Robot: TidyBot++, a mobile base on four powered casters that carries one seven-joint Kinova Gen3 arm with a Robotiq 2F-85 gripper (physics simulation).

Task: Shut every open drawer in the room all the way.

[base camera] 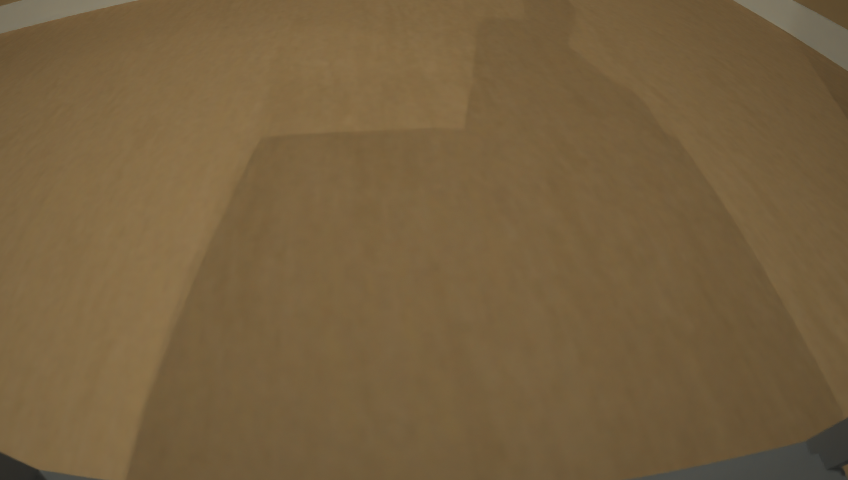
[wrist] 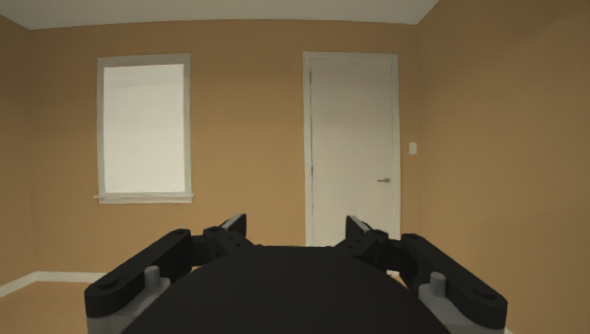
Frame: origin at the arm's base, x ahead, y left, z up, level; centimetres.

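Seen in the pictures: gripper, fingertip midpoint: (wrist: 295, 226).
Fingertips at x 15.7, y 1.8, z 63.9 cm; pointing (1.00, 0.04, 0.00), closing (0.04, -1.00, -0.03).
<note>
A point is followed by its place in that frame.
My gripper (wrist: 295, 226) {x 15.7, y 1.8, z 63.9 cm} is open, with its two black fingers wide apart and no object between them. It points level across the room toward the far wall. No drawer or cabinet shows in the wrist view or in the base camera view. The lower middle of the wrist view is hidden by the dark body of the gripper.
A white door (wrist: 352, 150) {x 167.8, y -42.5, z 80.7 cm} and a window (wrist: 144, 129) {x 150.6, y 145.7, z 103.0 cm} are in the far tan wall (wrist: 245, 125) {x 160.1, y 54.0, z 104.7 cm}. Another wall (wrist: 505, 150) {x 106.6, y -117.9, z 75.2 cm} runs along the right. The base camera shows wooden floor (base camera: 416, 297) {x 35.7, y 0.2, z -39.6 cm} with the robot's shadow, and white baseboards (base camera: 65, 10) {x 152.5, y 117.9, z -37.5 cm} at both upper corners.
</note>
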